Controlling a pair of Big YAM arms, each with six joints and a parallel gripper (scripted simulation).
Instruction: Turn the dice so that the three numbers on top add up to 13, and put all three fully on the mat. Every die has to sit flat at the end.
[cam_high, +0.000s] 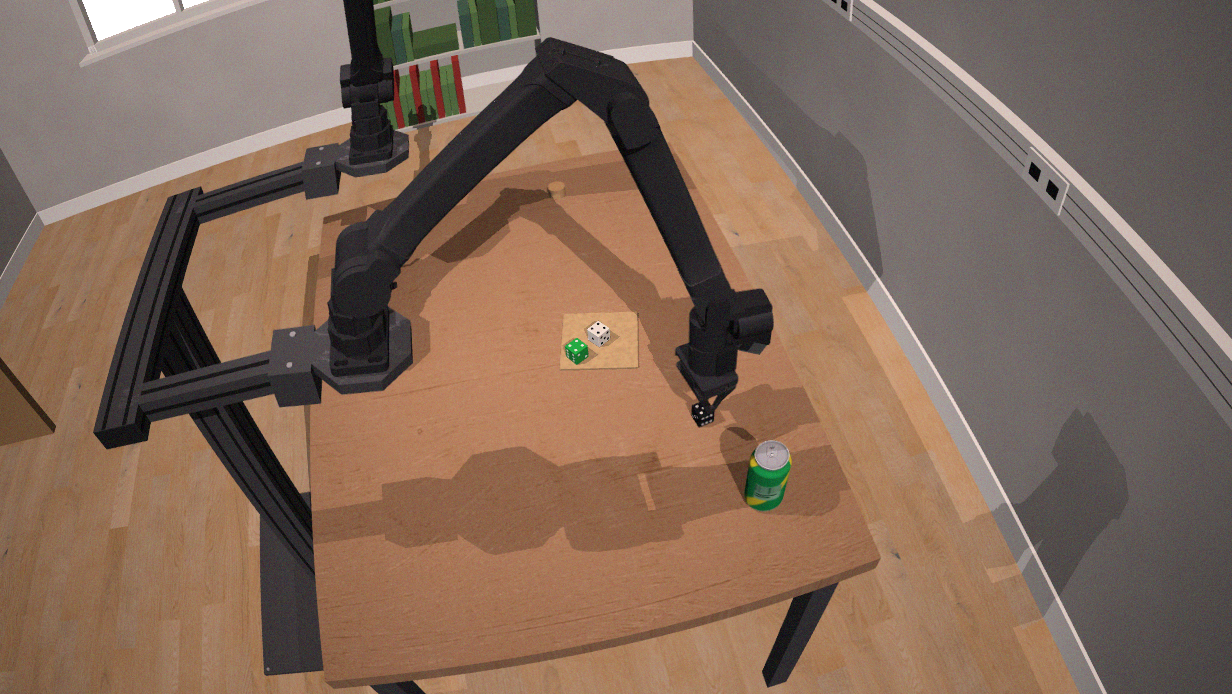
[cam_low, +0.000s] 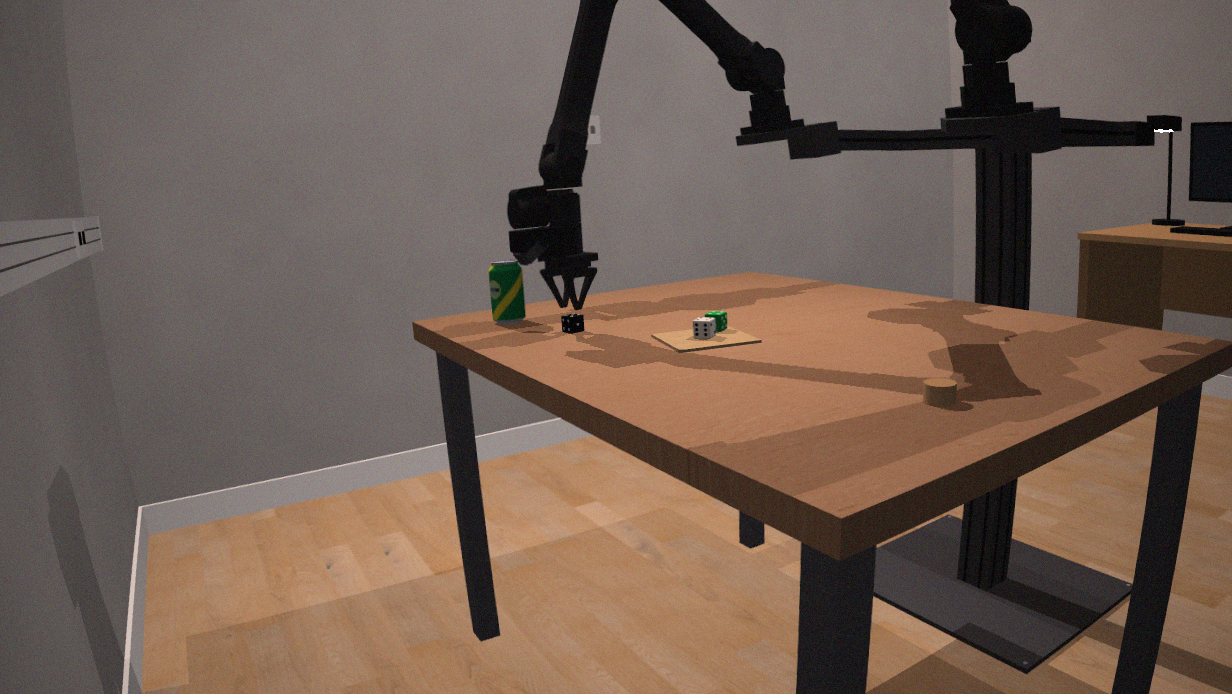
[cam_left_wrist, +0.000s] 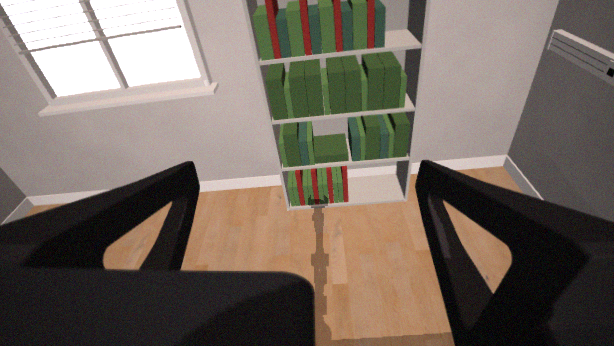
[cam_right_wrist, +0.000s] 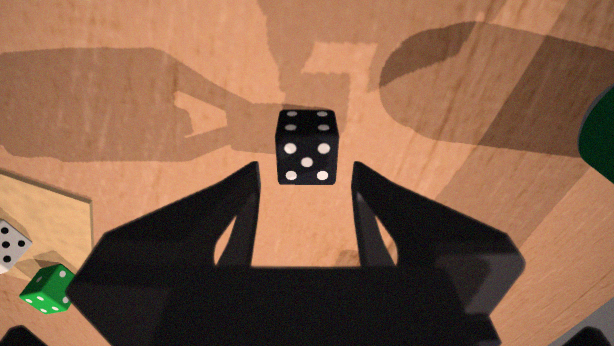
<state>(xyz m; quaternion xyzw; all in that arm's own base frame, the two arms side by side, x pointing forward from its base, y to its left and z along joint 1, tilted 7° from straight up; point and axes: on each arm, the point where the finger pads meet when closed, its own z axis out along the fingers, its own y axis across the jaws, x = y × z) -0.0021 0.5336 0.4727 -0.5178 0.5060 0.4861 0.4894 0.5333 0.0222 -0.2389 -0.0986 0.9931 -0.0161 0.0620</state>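
Now: the mat 130 mm behind my right hand, 220 mm to the left of it and 50 mm below it. From my right hand the other things lie so: green die (180 mm behind, 190 mm to the left, 30 mm below); small wooden cylinder (130 mm behind, 710 mm to the left, 40 mm below).
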